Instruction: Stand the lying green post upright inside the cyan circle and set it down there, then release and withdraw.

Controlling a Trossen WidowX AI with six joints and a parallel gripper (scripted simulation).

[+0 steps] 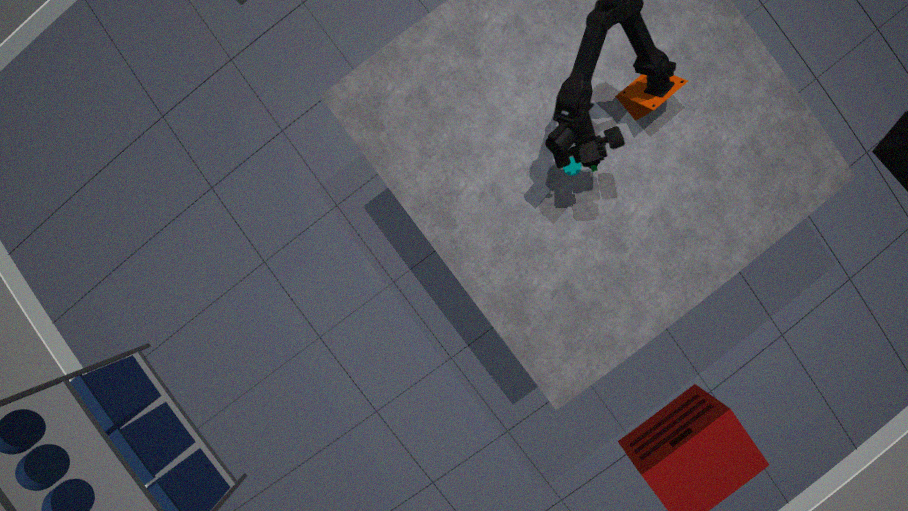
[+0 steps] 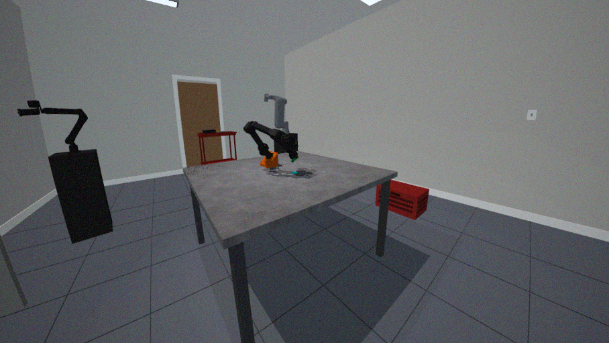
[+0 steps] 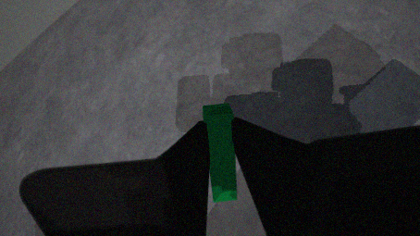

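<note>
Now: gripper tip 120 mm above the cyan circle, 30 mm to the left of it and 10 mm short of it. From my gripper tip the other things lie so: green post 20 mm below, 10 mm to the right, 10 mm behind.
</note>
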